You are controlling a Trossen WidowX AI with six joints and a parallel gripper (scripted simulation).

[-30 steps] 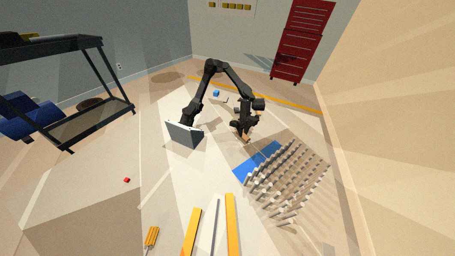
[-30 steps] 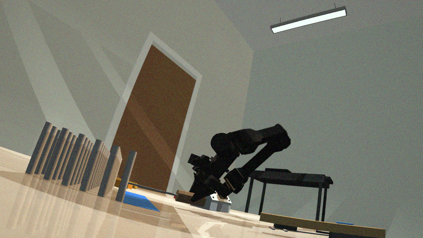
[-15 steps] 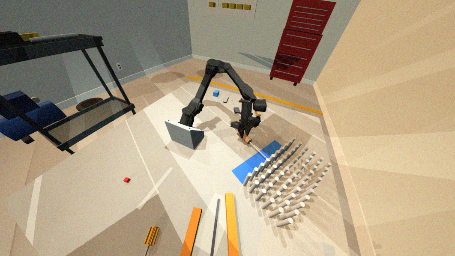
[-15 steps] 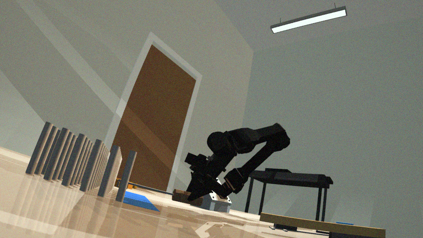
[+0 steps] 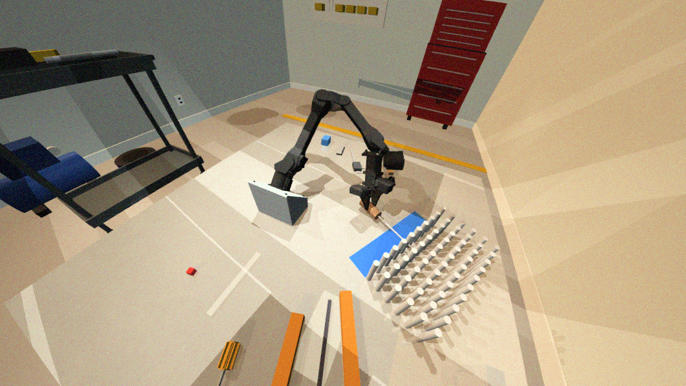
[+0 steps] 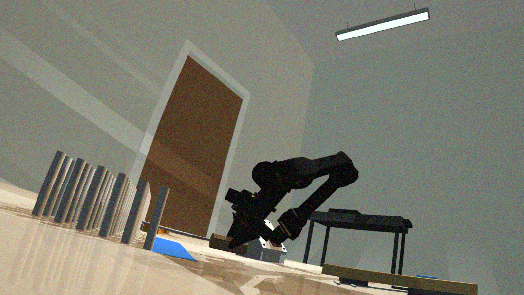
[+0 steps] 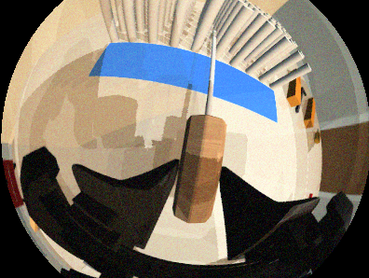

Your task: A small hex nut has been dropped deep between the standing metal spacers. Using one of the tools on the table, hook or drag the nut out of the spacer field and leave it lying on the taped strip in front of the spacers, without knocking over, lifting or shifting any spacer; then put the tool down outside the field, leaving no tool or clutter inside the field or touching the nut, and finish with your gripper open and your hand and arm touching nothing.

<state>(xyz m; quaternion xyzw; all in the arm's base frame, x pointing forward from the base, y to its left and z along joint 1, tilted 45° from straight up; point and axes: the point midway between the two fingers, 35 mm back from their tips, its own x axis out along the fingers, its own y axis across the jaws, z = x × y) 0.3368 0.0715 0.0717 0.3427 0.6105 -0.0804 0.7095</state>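
Now: gripper tip 12 cm short of the blue taped strip, 7 cm to the left of it and 4 cm above it. The rest, counted from my gripper tip: grey hex nut (25 cm ahead, 16 cm to the right, 3 cm below); wooden-handled rod tool (9 cm ahead, 6 cm to the right); orange-handled tool (55 cm to the right, 18 cm behind, 2 cm below).
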